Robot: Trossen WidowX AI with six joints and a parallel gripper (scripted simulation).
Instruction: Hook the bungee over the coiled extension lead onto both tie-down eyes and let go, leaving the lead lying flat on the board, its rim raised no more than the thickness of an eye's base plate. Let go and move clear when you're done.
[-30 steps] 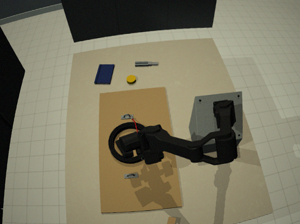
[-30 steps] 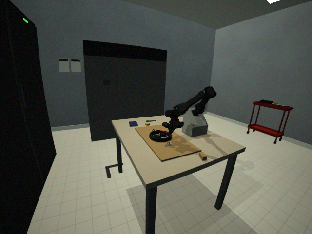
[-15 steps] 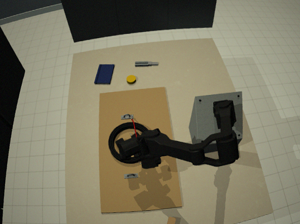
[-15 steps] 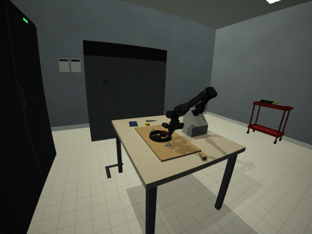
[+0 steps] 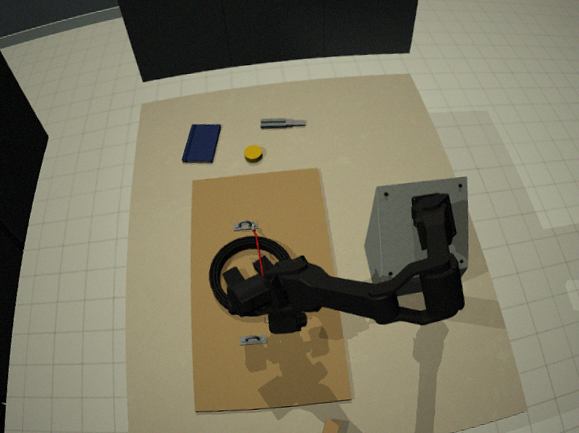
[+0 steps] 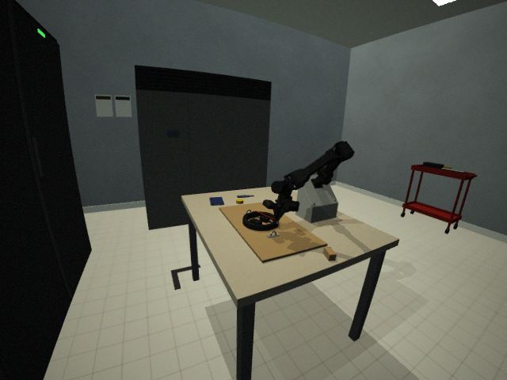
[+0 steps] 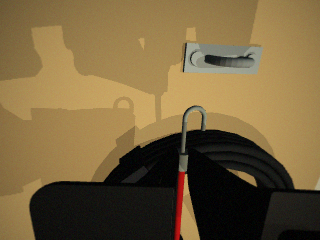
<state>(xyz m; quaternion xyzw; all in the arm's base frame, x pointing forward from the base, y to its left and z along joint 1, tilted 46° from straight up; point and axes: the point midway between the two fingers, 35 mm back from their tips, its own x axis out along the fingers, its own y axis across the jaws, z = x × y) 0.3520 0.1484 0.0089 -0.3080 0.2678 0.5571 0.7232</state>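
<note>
Right now my hand is 11 cm to the left of the extension lead coil, 7 cm above it and 3 cm short of it. Also, from my hand: small wooden block: 29 cm to the left, 8 cm below, 8 cm behind; then board: 10 cm to the right, 9 cm below, 1 cm ahead; then yellow disc: 48 cm to the right, 9 cm below, 1 cm behind.
</note>
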